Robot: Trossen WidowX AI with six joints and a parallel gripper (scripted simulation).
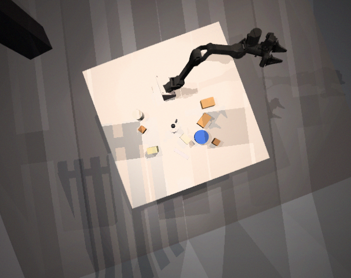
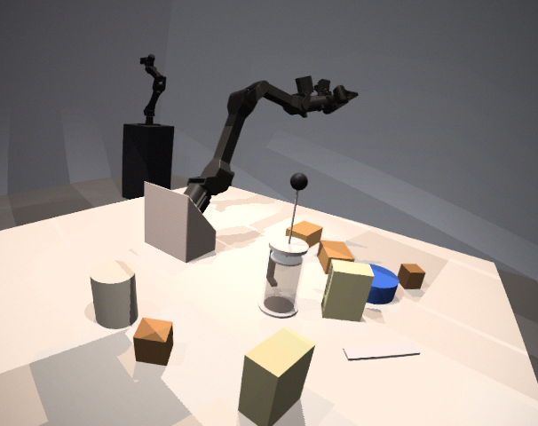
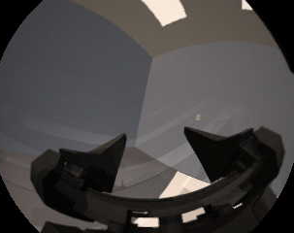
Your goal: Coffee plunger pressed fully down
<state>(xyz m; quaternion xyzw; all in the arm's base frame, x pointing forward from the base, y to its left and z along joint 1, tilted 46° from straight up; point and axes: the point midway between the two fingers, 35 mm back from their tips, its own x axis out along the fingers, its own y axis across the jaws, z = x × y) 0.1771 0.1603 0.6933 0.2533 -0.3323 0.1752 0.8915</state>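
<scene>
The glass coffee press lies 50 mm ahead of my gripper tip, 700 mm to the right of it and 350 mm below it. Also, from my gripper tip: flat strip (290 mm ahead, 750 mm to the right, 480 mm below).
</scene>
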